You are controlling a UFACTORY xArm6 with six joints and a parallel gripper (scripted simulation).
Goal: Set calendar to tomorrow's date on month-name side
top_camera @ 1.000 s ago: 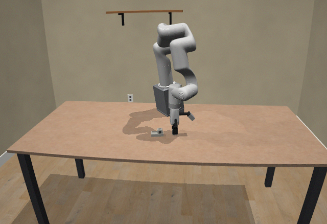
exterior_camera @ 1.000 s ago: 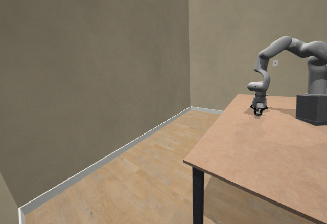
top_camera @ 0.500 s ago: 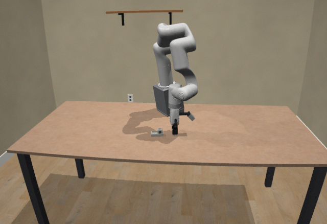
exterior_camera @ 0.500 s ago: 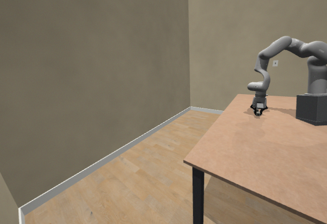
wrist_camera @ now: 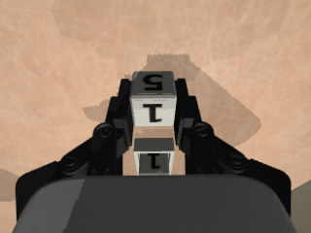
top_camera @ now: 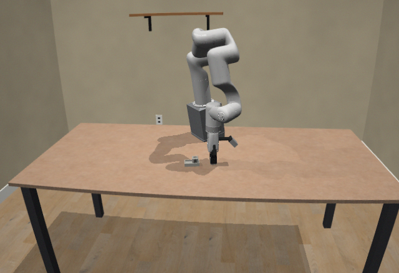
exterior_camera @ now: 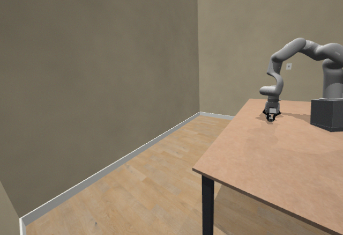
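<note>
Now: hand 110 mm to the left of the calendar tray, 20 mm short of it and 20 mm above it.
</note>
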